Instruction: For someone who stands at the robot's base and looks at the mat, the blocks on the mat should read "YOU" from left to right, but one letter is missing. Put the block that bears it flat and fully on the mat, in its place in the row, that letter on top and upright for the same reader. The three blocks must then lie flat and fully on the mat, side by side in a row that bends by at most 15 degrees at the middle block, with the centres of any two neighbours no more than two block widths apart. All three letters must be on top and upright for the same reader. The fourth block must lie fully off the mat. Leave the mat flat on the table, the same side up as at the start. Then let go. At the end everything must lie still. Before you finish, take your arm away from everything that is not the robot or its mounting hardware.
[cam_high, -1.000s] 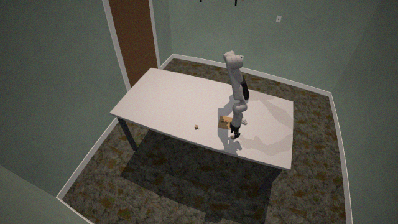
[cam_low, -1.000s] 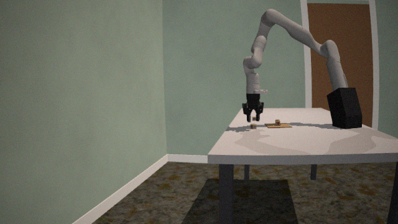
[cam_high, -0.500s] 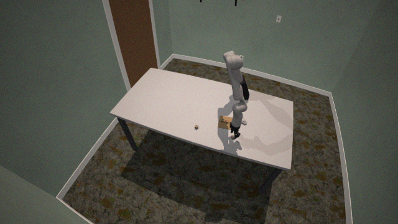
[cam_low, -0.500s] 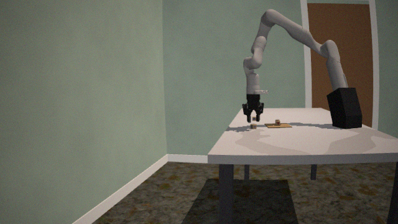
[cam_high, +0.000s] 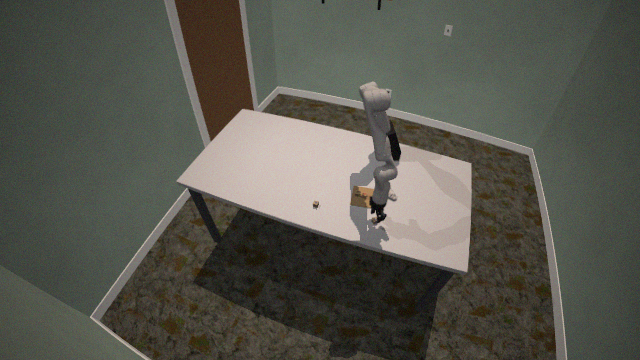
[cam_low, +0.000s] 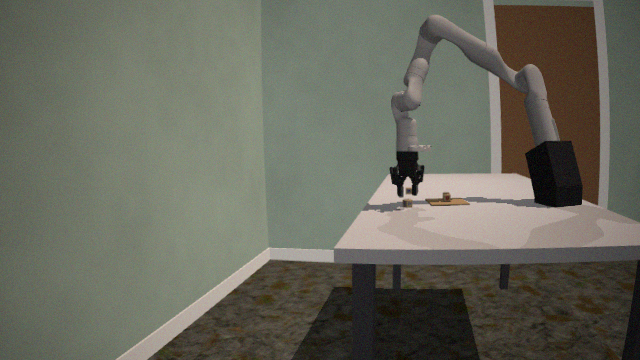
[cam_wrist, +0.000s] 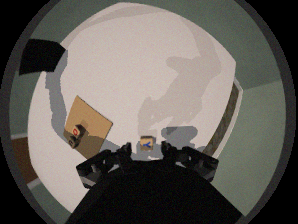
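Now: the tan mat 130 mm behind my hand, 110 mm to the right of it and 50 mm below it.
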